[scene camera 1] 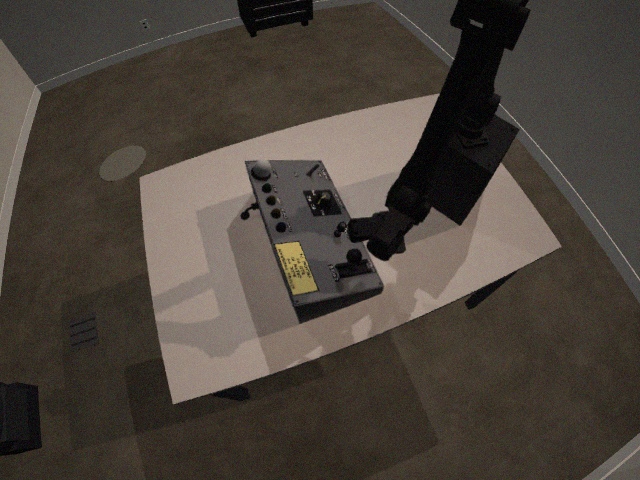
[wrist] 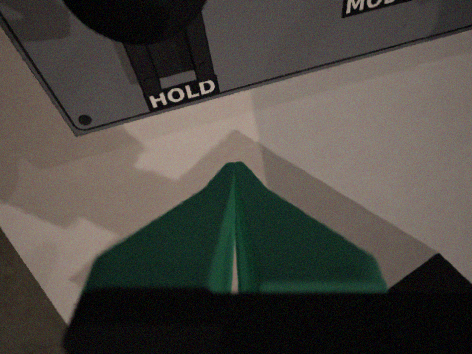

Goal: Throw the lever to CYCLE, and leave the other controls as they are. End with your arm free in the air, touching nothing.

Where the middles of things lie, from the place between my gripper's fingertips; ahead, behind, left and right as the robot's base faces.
Now: hand 18 cm short of the grey control panel [scene camera 1: 311, 256], 14 cm to the left of it and 7 cm above it.
